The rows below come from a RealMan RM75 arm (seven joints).
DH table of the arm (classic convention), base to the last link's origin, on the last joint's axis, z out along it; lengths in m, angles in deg. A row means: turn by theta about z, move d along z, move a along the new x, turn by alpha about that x. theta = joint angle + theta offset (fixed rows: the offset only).
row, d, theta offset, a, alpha
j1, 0.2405, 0, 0, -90
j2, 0, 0, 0, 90
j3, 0.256, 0, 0, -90
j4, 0, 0, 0, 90
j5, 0.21, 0, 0, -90
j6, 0, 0, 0, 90
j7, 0.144, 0, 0, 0
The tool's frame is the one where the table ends.
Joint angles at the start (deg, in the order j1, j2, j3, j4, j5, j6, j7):
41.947 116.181 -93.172 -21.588 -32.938 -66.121 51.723
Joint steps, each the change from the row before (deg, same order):
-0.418 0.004 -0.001 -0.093 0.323 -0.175 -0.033
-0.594 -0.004 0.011 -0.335 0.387 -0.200 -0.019
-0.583 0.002 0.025 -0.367 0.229 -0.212 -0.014
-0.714 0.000 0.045 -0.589 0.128 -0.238 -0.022
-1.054 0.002 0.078 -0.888 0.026 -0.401 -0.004
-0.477 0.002 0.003 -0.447 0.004 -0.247 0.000
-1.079 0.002 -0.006 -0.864 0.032 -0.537 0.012
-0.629 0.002 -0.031 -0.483 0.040 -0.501 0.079
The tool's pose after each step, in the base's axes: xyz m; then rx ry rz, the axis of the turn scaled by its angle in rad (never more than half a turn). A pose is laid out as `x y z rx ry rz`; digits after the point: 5 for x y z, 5 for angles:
0.15329 0.40015 -0.03793 -2.36329 0.32385 1.15517
0.15527 0.39890 -0.03655 -2.35313 0.33028 1.16367
0.15707 0.39749 -0.03541 -2.34532 0.33445 1.17098
0.15870 0.39571 -0.03404 -2.33768 0.33556 1.17936
0.16100 0.39280 -0.03222 -2.32899 0.33531 1.19090
0.16168 0.39131 -0.03140 -2.32601 0.33340 1.19756
0.16395 0.38785 -0.02974 -2.31911 0.33240 1.21038
0.16499 0.38545 -0.02872 -2.31615 0.33164 1.22162

